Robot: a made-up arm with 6 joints.
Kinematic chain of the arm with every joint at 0, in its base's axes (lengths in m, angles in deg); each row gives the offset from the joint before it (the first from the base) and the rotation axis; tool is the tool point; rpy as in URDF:
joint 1: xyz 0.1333 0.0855 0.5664 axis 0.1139 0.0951 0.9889
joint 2: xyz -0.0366 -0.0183 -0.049 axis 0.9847 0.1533 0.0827
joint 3: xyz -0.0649 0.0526 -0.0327 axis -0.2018 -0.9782 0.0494
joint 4: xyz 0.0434 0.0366 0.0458 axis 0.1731 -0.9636 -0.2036
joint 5: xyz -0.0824 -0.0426 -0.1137 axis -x
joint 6: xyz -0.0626 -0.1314 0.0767 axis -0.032 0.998 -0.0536
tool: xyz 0.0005 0.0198 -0.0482 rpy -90 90 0
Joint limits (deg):
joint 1: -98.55..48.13
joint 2: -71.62..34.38
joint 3: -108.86..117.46
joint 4: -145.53..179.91
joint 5: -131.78..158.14
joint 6: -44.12..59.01
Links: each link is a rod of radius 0.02 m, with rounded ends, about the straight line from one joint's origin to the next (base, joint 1, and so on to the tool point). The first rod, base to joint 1, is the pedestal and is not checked.
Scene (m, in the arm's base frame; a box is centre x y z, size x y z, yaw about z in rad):
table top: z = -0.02
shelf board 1: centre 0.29 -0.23 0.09 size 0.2 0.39 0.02 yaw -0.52
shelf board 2: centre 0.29 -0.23 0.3 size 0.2 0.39 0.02 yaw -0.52
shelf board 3: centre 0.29 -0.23 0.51 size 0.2 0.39 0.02 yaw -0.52
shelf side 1: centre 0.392 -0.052 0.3 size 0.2 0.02 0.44 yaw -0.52
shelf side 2: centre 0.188 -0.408 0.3 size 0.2 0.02 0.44 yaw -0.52
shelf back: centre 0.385 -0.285 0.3 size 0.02 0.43 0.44 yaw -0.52
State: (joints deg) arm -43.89 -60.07 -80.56 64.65 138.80 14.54
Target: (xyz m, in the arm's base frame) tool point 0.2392 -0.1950 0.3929
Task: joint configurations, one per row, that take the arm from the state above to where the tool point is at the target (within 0.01 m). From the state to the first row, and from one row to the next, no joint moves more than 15 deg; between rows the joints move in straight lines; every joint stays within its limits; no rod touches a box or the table.
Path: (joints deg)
1: -37.91 -61.12 -80.39 73.19 124.56 16.54
2: -31.92 -62.17 -80.22 81.72 110.32 18.53
3: -25.94 -63.22 -80.05 90.26 96.08 20.53
4: -19.95 -64.27 -79.88 98.79 81.84 22.53
5: -13.97 -65.32 -79.70 107.33 67.60 24.53
6: -7.98 -66.37 -79.53 115.86 53.36 26.52
7: -2.00 -67.42 -79.36 124.40 39.12 28.52
8: 3.99 -68.47 -79.19 132.94 24.88 30.52
9: 9.97 -69.52 -79.02 141.47 10.64 32.51
10: 15.96 -70.57 -78.85 150.01 -3.60 34.51
11: 21.94 -71.62 -78.68 158.54 -17.84 36.51

